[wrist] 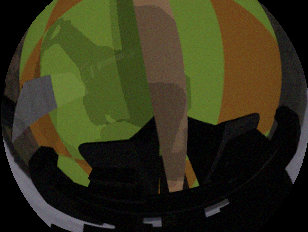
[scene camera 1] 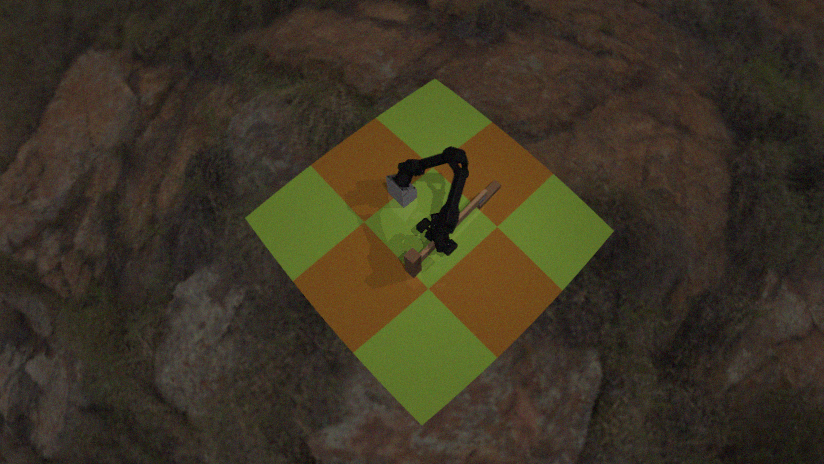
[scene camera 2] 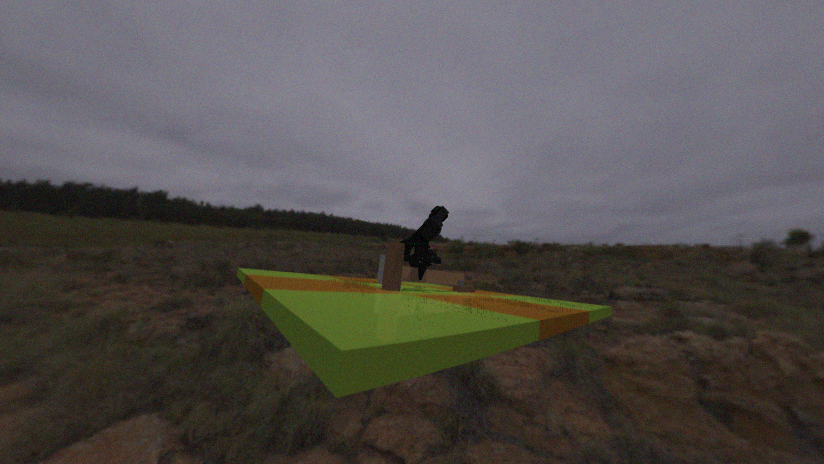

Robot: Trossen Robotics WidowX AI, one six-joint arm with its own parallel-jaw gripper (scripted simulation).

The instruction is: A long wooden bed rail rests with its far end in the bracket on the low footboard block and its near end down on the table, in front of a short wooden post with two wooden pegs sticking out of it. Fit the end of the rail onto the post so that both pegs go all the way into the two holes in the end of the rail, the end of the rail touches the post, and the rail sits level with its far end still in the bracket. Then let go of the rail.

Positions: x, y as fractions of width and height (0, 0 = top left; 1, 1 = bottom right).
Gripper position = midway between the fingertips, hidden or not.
In view: the gripper (wrist: 0.54, 0.51), a wooden bed rail (scene camera 2: 0.50, 0.59) and a wooden post (scene camera 2: 0.48, 0.59).
